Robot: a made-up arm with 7 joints.
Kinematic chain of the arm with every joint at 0, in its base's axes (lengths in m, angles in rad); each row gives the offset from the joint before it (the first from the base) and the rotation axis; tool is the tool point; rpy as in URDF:
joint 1: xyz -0.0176 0.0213 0.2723 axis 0 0.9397 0.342
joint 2: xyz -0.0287 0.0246 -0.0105 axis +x
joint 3: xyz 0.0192 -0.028 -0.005 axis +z
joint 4: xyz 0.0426 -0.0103 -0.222 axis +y
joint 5: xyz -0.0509 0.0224 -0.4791 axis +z
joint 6: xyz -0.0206 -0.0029 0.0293 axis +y
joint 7: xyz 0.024 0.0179 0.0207 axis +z
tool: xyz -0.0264 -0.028 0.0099 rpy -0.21 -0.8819 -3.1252
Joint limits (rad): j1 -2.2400..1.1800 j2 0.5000..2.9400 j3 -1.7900..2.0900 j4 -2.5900..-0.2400 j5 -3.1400..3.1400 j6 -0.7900..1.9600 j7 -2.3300..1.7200
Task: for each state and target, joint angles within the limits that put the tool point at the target. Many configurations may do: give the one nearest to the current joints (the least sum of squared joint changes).
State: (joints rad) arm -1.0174 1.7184 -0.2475 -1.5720 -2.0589 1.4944 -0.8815
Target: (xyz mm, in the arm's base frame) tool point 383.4 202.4 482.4
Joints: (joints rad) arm -0.8991 2.4242 -0.6238 -1.9735 -2.0499 1.3137 -0.9205
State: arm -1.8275 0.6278 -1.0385 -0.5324 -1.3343 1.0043 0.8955
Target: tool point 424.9 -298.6 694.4
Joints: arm -2.1353 0.5542 -0.8965 -0.8494 -1.3167 0.9203 0.8308
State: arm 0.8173 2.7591 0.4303 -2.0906 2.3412 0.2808 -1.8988
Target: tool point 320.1 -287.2 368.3
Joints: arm 0.6773 2.9400 1.2783 -1.9001 2.2057 0.6390 -2.2162
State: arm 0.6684 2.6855 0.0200 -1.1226 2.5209 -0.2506 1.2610
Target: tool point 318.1 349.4 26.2
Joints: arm 1.1800 2.6980 -0.0245 -1.5548 2.5034 -0.1760 1.2188
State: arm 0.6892 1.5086 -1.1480 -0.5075 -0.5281 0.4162 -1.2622
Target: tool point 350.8 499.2 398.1
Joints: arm 0.1415 2.3495 -0.4843 -1.1478 -0.6250 0.4376 -1.2813
